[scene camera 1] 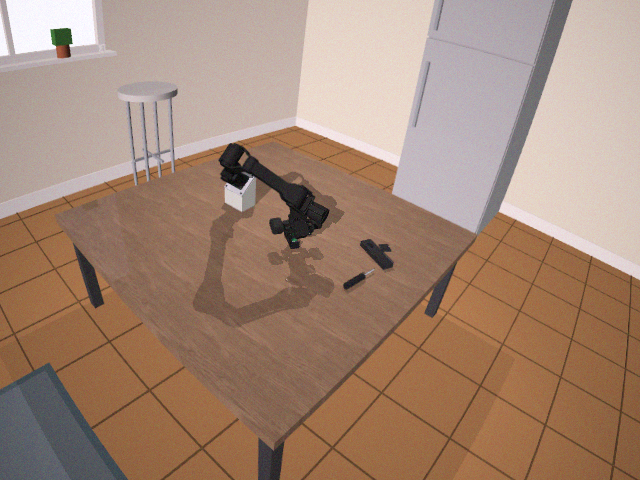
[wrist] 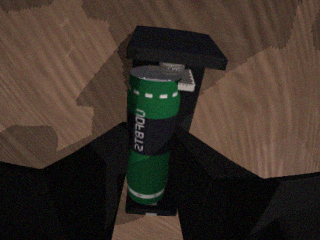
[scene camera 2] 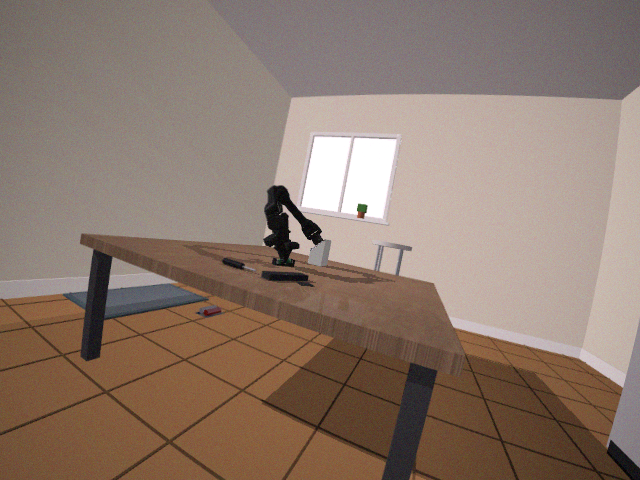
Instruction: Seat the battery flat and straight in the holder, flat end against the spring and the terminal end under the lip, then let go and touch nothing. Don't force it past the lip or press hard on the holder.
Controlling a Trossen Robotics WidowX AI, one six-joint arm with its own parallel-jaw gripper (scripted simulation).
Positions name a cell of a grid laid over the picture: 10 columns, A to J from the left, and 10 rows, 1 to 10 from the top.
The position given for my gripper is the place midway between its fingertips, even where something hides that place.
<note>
In view: my gripper (scene camera 1: E5).
My gripper also shows in the wrist view (wrist: E6).
</note>
